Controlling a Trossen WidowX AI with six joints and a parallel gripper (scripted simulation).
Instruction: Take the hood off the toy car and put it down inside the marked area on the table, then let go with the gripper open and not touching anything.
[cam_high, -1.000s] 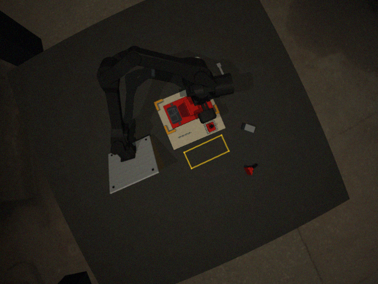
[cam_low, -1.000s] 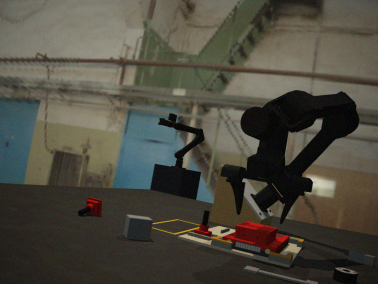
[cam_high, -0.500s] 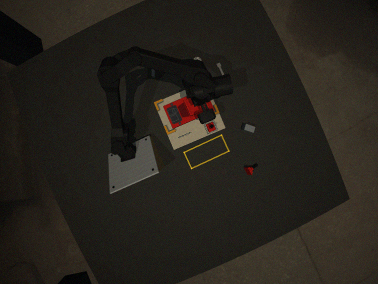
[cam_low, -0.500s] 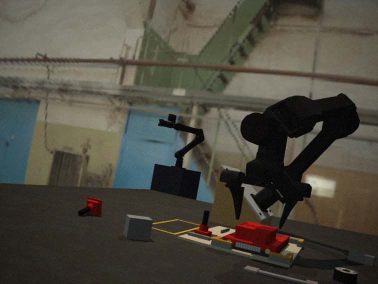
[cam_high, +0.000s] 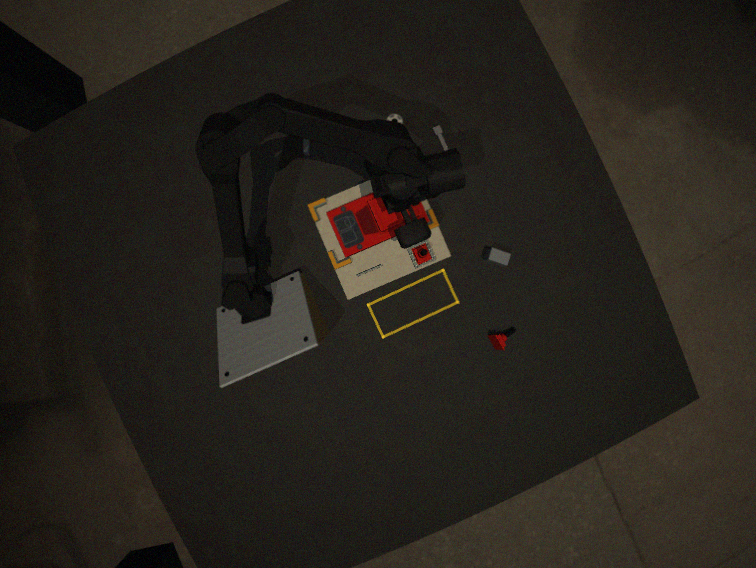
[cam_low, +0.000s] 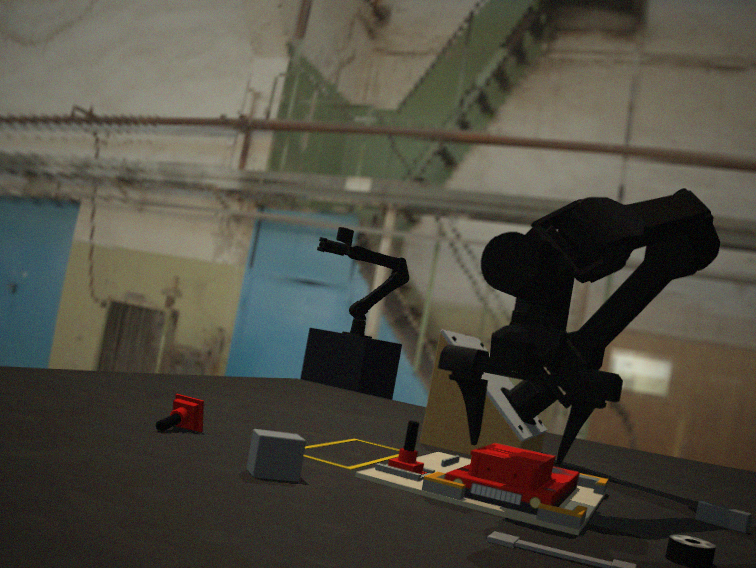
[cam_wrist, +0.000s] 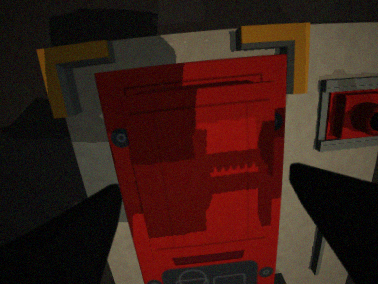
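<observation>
Right now my gripper tip is 1 cm above the red hood. The rest, counted from my gripper tip: wheel 6 cm ahead, 19 cm to the left, 4 cm below.
</observation>
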